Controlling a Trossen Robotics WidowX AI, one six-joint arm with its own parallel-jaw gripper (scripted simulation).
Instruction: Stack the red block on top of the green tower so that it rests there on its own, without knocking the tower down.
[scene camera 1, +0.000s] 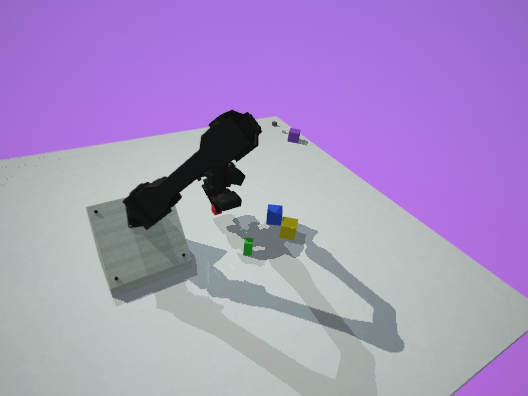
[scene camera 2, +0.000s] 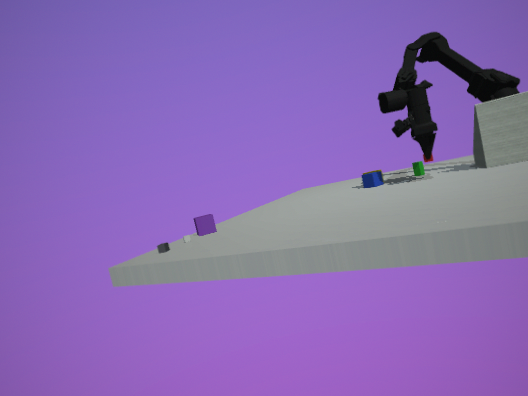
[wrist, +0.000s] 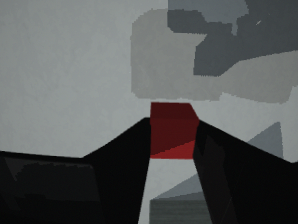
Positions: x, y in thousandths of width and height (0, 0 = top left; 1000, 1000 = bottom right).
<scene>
The gripper (scene camera 1: 410, 532) carries a red block (wrist: 586, 560).
The gripper is seen too in scene camera 2 (scene camera 2: 812, 403) and in the wrist view (wrist: 572, 560).
</scene>
